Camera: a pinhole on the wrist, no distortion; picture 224 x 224 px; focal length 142.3 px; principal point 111.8 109.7 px. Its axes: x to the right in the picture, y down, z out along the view. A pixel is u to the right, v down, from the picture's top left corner.
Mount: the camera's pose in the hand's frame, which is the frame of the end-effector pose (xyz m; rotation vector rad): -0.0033 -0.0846 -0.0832 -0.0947 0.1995 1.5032
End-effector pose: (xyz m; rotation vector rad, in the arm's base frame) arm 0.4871 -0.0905 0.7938 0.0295 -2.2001 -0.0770
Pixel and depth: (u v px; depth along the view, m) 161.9 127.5 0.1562
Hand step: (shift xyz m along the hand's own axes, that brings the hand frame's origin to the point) -0.0084 -0.0004 0.0606
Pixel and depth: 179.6 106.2 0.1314
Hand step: 0.0129 0.0009 0.0335
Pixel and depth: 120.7 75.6 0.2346
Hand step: 0.0705 -0.0305 0.1405
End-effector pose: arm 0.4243 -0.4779 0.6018 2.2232 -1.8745 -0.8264
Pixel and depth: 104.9 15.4 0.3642
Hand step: 0.2625 -0.0507 0.2623
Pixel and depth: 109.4 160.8 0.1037
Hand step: -0.0329 -0.0646 0.0210
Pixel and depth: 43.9 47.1 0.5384
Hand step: 0.2575 -0.2526 0.4787
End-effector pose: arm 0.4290 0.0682 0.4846 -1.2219 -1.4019 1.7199
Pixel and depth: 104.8 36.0 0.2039
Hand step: 0.1161 -0.0638 0.1121
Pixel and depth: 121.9 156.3 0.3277
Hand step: -0.0851 0.0063 0.2401
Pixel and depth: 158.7 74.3 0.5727
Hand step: 0.1906 0.1970 0.4335
